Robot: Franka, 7 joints.
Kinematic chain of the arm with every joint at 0, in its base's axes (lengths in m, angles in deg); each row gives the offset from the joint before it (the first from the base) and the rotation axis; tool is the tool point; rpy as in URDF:
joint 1: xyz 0 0 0.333 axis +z
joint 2: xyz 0 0 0 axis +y
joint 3: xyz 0 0 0.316 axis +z
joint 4: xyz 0.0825 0 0 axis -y
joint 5: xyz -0.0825 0 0.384 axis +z
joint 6: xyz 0 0 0 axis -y
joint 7: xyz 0.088 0 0 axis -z
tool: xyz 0 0 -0.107 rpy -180 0 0
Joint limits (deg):
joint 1: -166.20..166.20
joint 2: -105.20..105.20
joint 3: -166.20..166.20
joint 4: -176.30..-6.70
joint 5: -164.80..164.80
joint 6: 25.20..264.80
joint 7: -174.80..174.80
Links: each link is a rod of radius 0.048 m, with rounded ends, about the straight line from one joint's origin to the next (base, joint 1, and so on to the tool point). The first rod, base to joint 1, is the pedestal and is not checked.
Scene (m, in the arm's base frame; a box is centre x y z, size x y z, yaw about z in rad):
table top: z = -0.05
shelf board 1: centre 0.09 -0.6 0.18 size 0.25 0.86 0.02 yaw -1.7
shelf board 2: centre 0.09 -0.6 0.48 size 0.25 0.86 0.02 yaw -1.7
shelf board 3: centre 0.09 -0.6 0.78 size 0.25 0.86 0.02 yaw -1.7
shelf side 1: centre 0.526 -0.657 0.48 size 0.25 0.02 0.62 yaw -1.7
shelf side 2: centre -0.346 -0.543 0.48 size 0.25 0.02 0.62 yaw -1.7
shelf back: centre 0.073 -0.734 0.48 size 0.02 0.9 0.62 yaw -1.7
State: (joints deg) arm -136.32 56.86 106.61 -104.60 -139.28 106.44 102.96
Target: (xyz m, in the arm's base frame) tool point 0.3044 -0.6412 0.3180
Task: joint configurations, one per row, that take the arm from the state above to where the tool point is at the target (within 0.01 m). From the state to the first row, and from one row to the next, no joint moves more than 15 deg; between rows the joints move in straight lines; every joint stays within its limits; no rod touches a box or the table.
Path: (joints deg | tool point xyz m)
1: -142.30 61.46 115.88 -118.46 -138.35 107.60 102.96 | 0.2784 -0.4816 0.6144
2: -148.27 66.06 125.14 -132.32 -137.42 108.76 102.96 | 0.2824 -0.3830 0.6149
3: -144.31 69.02 114.68 -135.30 -136.40 109.29 102.96 | 0.3047 -0.4013 0.5173
4: -140.35 71.98 104.22 -138.28 -135.37 109.82 102.96 | 0.3248 -0.3969 0.4167
5: -136.39 74.94 93.76 -141.25 -134.35 110.35 102.96 | 0.3396 -0.3703 0.3180
6: -131.13 75.19 90.51 -127.00 -135.76 109.20 102.96 | 0.3410 -0.4682 0.3201
7: -125.87 75.43 87.27 -112.75 -137.18 108.05 102.96 | 0.3289 -0.5594 0.3191
8: -120.61 75.68 84.02 -98.50 -138.60 106.90 102.96 | 0.3044 -0.6412 0.3180

